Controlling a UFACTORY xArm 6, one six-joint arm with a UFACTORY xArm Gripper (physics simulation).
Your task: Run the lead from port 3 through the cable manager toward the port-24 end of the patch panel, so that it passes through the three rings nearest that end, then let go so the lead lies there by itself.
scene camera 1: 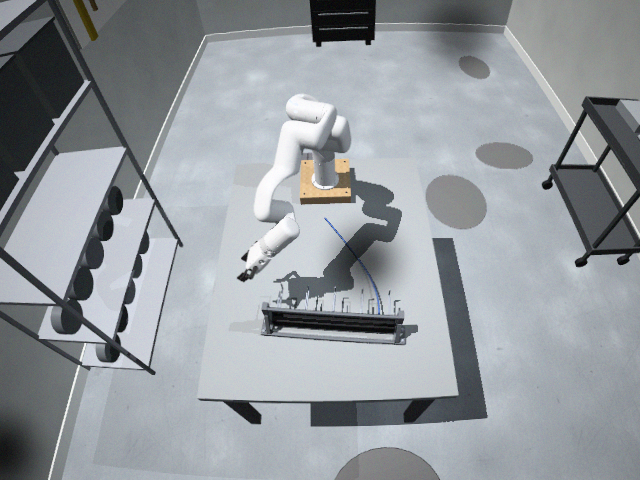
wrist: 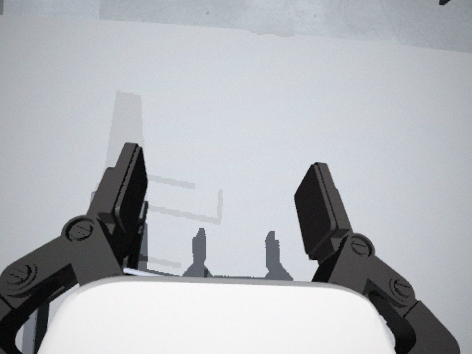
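Observation:
The blue lead (scene camera 1: 359, 259) runs in a curve over the table from near the robot base to the right end of the patch panel (scene camera 1: 330, 321). Its far end lies loose near the base. Thin upright rings of the cable manager (scene camera 1: 307, 298) stand along the panel's robot side. The lead reaches the panel among the rightmost rings, and whether it passes through one cannot be told. My gripper (scene camera 1: 242, 267) (wrist: 226, 171) is open and empty, above the table left of the panel's left end. The lead does not show in the wrist view.
The table (scene camera 1: 320, 372) carries the wooden base plate (scene camera 1: 310, 195) at the back. A shelf rack (scene camera 1: 135, 167) stands on the left, a dark cart (scene camera 1: 571, 214) on the right, and a black drawer cabinet (scene camera 1: 342, 20) behind. Gripper and ring shadows fall on the table in the wrist view.

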